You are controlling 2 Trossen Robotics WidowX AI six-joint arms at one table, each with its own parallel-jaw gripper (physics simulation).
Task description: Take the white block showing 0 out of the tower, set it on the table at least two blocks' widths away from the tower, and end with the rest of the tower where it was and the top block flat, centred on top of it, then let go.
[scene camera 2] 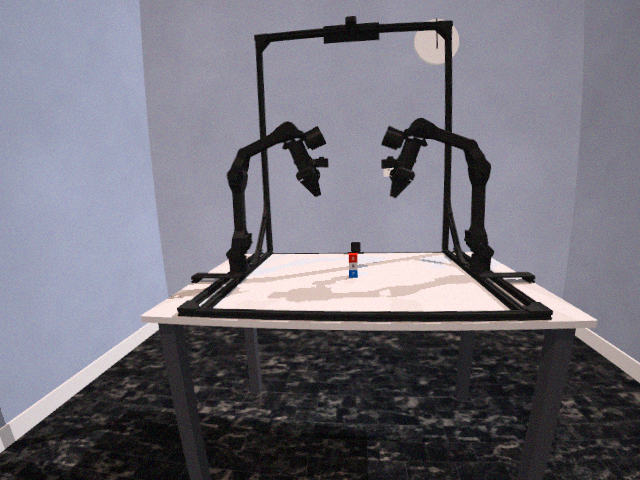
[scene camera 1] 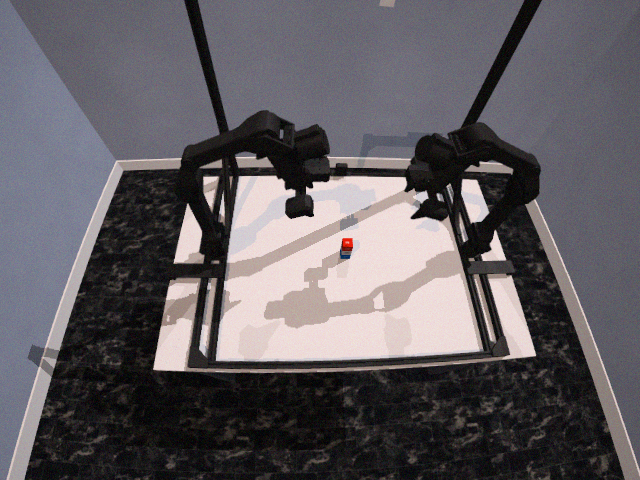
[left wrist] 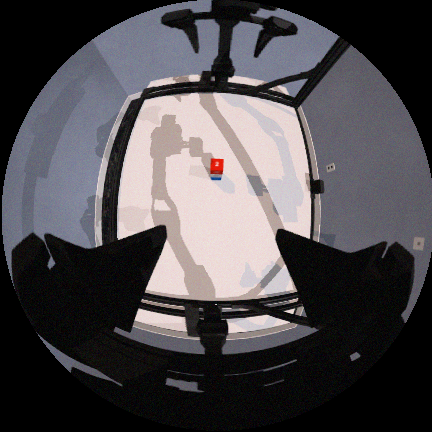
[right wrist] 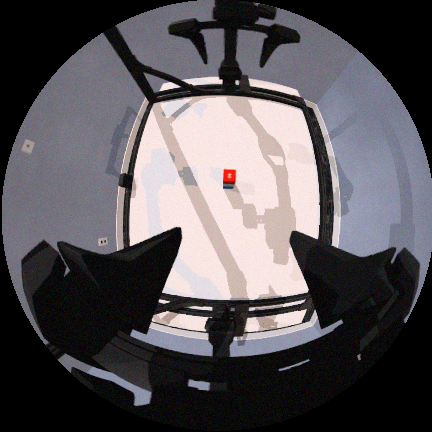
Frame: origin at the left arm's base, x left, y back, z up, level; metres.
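Where they show: left gripper, fingertip midpoint: (scene camera 2: 392, 197) (scene camera 1: 408, 204) (left wrist: 222, 232) (right wrist: 233, 63); right gripper, fingertip midpoint: (scene camera 2: 318, 195) (scene camera 1: 311, 201) (left wrist: 226, 52) (right wrist: 237, 234); left arm's base, link origin: (scene camera 2: 480, 270) (scene camera 1: 470, 250) (left wrist: 212, 311) (right wrist: 228, 87); right arm's base, link origin: (scene camera 2: 238, 271) (scene camera 1: 215, 251) (left wrist: 220, 85) (right wrist: 220, 310).
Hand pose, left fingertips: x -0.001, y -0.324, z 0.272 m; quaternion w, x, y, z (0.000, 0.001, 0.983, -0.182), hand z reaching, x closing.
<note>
Things, the pixels of their top centre, and the offset from my left fingertips. Level surfaces: height alone.
- red block, top centre: (left wrist: 216, 163) (right wrist: 229, 174) (scene camera 1: 347, 242) (scene camera 2: 353, 253) dx +0.003, dy -0.143, dz -0.204 m
- white block, top centre: (scene camera 1: 346, 246) (scene camera 2: 353, 261) dx +0.003, dy -0.143, dz -0.233 m
- blue block, top centre: (scene camera 1: 345, 250) (scene camera 2: 353, 268) dx +0.004, dy -0.143, dz -0.262 m
- white table's, surface height: dz -0.291 m
A tower of three blocks stands upright near the table's middle. The red block (scene camera 1: 346, 242) (scene camera 2: 353, 257) (left wrist: 217, 165) (right wrist: 229, 176) is on top, the white block (scene camera 1: 346, 252) (scene camera 2: 353, 266) is in the middle, its digit too small to read surely, and the blue block (scene camera 1: 345, 256) (scene camera 2: 353, 274) is at the bottom. My left gripper (scene camera 1: 411, 203) (scene camera 2: 394, 195) (left wrist: 222, 232) is open and empty, high above the table to the picture's right of the tower. My right gripper (scene camera 1: 311, 200) (scene camera 2: 317, 194) (right wrist: 237, 234) is open and empty, high to the picture's left. Neither touches the tower.
A black frame (scene camera 2: 361, 314) runs along the white table's (scene camera 2: 568, 317) edges, with posts (scene camera 2: 261, 103) (scene camera 2: 448, 103) rising at the back. A small black box (scene camera 2: 355, 246) sits at the rear edge behind the tower. Arm shadows cross the table.
</note>
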